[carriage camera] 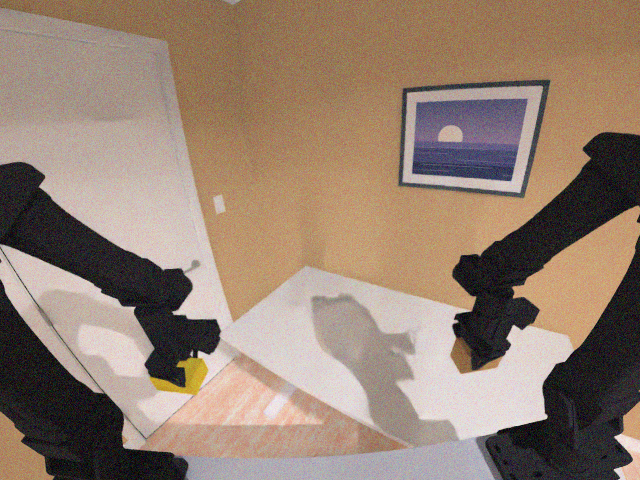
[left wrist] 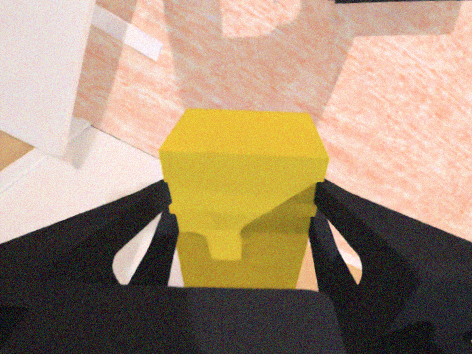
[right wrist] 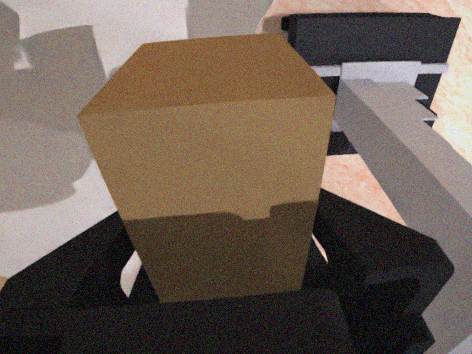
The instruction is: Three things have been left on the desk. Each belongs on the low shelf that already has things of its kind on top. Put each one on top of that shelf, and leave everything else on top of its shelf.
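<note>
A yellow block is held in my left gripper, which is shut on it. In the carriage view it hangs at the lower left, in front of the door and beside the desk's left corner. A brown box is held in my right gripper, which is shut on it. In the carriage view it hangs over the right part of the white desk. The fingertips are partly hidden in the carriage view. The low shelves and the third thing do not show in these views.
A white door stands at the left of the carriage view. A framed picture hangs on the orange wall. Wood-patterned floor lies in front of the desk. Part of my dark and grey base shows in the right wrist view.
</note>
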